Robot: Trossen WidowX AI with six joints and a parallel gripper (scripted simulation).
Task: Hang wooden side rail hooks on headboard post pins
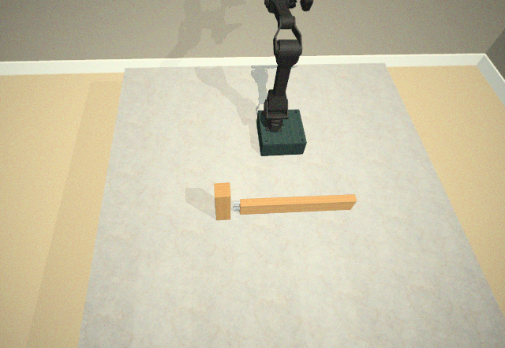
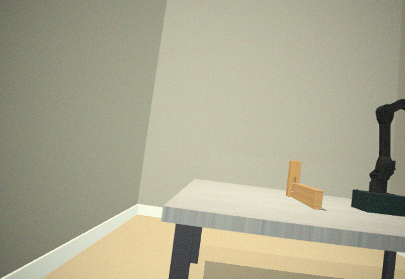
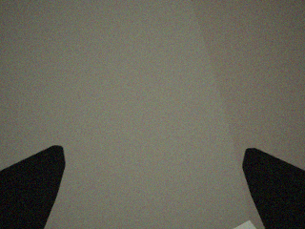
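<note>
The headboard post lies 730 mm ahead of my gripper tip, 390 mm below it and 290 mm to the right of it.
</note>
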